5 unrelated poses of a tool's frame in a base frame.
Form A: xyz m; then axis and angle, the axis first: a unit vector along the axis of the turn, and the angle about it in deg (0 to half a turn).
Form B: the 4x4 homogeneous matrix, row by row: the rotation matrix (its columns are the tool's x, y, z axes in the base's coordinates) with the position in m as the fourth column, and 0 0 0 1 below. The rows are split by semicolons. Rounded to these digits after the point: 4 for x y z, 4 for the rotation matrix.
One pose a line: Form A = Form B
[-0.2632, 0.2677, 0.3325, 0.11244, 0.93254, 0.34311, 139.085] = -0.7335, -0.0406, 0.6785, -0.2632; 0.4088, 0.7711, 0.4881, 0.2677; -0.5430, 0.6354, -0.5490, 0.3325; 0, 0, 0, 1
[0.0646, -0.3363, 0.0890, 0.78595, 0.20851, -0.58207, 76.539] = 0.7067, 0.6918, -0.1482, 0.0646; -0.4403, 0.2661, -0.8575, -0.3363; -0.5538, 0.6712, 0.4927, 0.0890; 0, 0, 0, 1
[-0.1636, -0.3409, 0.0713, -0.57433, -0.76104, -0.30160, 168.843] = -0.3276, 0.9243, 0.1959, -0.1636; 0.8076, 0.1663, 0.5659, -0.3409; 0.4904, 0.3436, -0.8009, 0.0713; 0, 0, 0, 1
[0.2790, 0.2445, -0.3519, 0.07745, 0.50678, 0.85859, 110.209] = -0.3374, -0.7529, 0.5651, 0.2790; 0.8585, 0.0001, 0.5127, 0.2445; -0.3861, 0.6581, 0.6464, -0.3519; 0, 0, 0, 1
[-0.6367, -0.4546, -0.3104, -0.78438, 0.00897, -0.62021, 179.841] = 0.2305, -0.0124, 0.9730, -0.6367; -0.0158, -0.9998, -0.0089, -0.4546; 0.9729, -0.0133, -0.2307, -0.3104; 0, 0, 0, 1
